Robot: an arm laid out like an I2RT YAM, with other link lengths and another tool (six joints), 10 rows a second.
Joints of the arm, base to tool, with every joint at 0 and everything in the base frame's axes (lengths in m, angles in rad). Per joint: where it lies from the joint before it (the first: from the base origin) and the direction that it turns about. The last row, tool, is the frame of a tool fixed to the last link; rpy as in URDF.
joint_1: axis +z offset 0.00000 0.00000 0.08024
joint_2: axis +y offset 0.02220 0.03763 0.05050
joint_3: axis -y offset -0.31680 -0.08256 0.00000
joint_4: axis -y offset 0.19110 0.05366 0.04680
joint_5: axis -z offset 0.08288 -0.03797 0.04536
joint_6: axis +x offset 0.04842 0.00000 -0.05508
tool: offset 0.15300 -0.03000 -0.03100 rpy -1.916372 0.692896 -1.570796
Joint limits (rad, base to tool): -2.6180..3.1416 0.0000..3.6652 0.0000..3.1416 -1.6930..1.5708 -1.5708..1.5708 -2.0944..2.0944
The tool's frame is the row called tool.
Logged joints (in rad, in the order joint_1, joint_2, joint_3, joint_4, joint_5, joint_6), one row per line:
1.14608 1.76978 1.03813 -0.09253 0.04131 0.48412
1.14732 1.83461 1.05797 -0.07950 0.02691 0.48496
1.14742 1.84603 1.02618 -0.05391 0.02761 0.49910
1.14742 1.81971 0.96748 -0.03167 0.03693 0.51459
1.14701 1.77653 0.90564 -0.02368 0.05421 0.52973
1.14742 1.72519 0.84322 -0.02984 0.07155 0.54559
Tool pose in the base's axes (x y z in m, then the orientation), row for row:
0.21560 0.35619 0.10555 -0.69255 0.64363 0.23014 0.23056
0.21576 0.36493 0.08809 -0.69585 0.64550 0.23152 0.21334
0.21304 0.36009 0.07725 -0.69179 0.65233 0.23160 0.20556
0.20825 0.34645 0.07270 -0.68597 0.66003 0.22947 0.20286
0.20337 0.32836 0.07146 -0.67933 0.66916 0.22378 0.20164
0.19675 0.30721 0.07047 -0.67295 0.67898 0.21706 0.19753
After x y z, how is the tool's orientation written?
As a quaternion, x y z w.
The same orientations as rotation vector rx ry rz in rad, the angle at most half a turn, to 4 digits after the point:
-1.9048 1.7702 0.6330
-1.9313 1.7916 0.6426
-1.9280 1.8181 0.6455
-1.9146 1.8422 0.6405
-1.8973 1.8689 0.6250
-1.8836 1.9005 0.6076

